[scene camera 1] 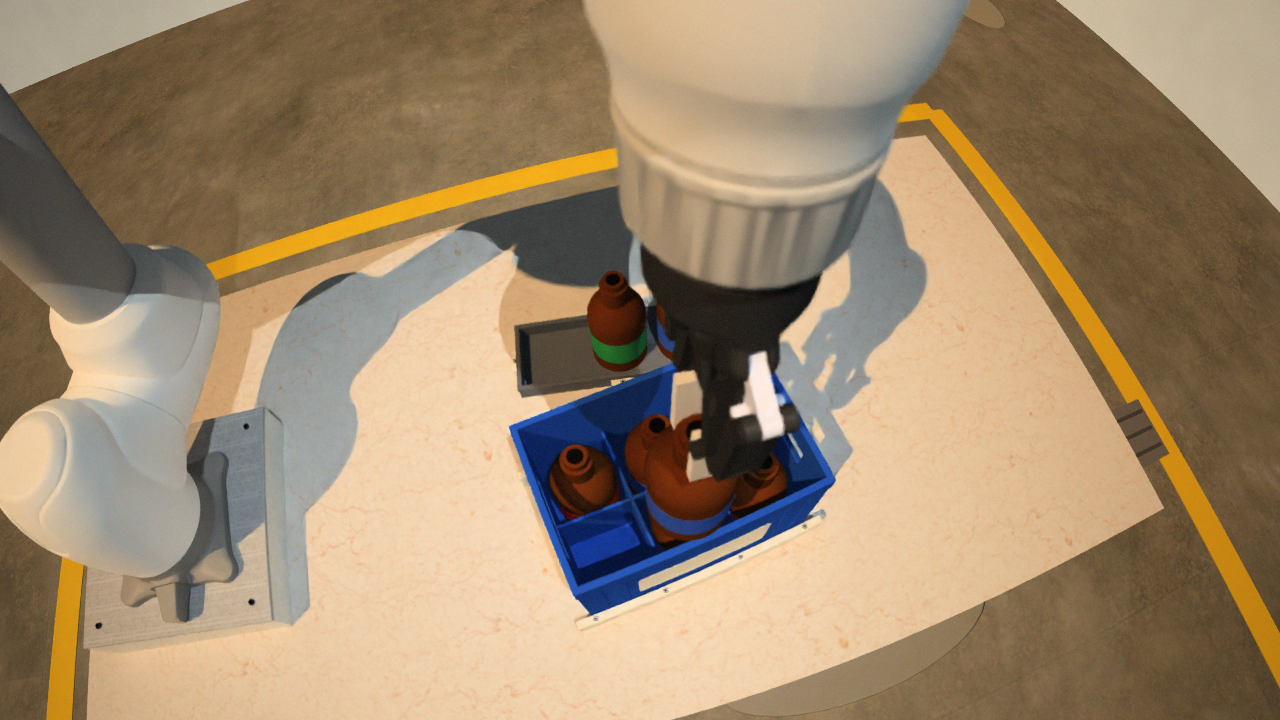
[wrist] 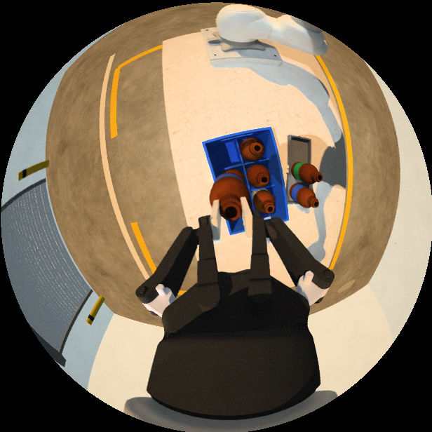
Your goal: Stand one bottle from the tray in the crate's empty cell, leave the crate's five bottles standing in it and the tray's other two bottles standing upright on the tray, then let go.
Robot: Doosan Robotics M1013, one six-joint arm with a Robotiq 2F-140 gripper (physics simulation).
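Where they show: gripper, between the fingertips: [scene camera 1: 700, 445]; arm's base, origin of its link: [scene camera 1: 177, 529].
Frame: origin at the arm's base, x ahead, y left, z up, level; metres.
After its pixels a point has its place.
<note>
My gripper [scene camera 1: 694, 437] @(y -0.209, x 0.640, z 0.278 m) [wrist: 230, 207] is shut on the neck of a brown blue-label bottle [scene camera 1: 687, 488] @(y -0.230, x 0.623, z 0.261 m) [wrist: 227, 192], held about upright over the front part of the blue crate [scene camera 1: 553, 431] @(y -0.067, x 0.544, z 0.076 m) [wrist: 280, 167]. The empty cell [scene camera 1: 601, 543] @(y -0.166, x 0.552, z -0.056 m) [wrist: 232, 151] is at the crate's front left in the scene view, left of the held bottle. Crate bottles [scene camera 1: 581, 479] @(y -0.128, x 0.555, z 0.075 m) [wrist: 258, 175] stand in other cells; the held bottle and gripper hide some of them. A green-label bottle [scene camera 1: 617, 322] @(y 0.055, x 0.656, z 0.049 m) [wrist: 304, 172] and a blue-label bottle [scene camera 1: 664, 331] [wrist: 303, 195] stand upright on the grey tray [scene camera 1: 572, 389] @(y 0.047, x 0.583, z -0.061 m) [wrist: 301, 147].
The tray is close behind the crate in the scene view. A pale strip [scene camera 1: 702, 570] @(y -0.243, x 0.649, z -0.034 m) with screws runs along the crate's front. The robot's base plate [scene camera 1: 241, 555] @(y -0.060, x 0.097, z -0.008 m) [wrist: 242, 56] is at the table's left side in the scene view. The arm covers the crate's back right there.
</note>
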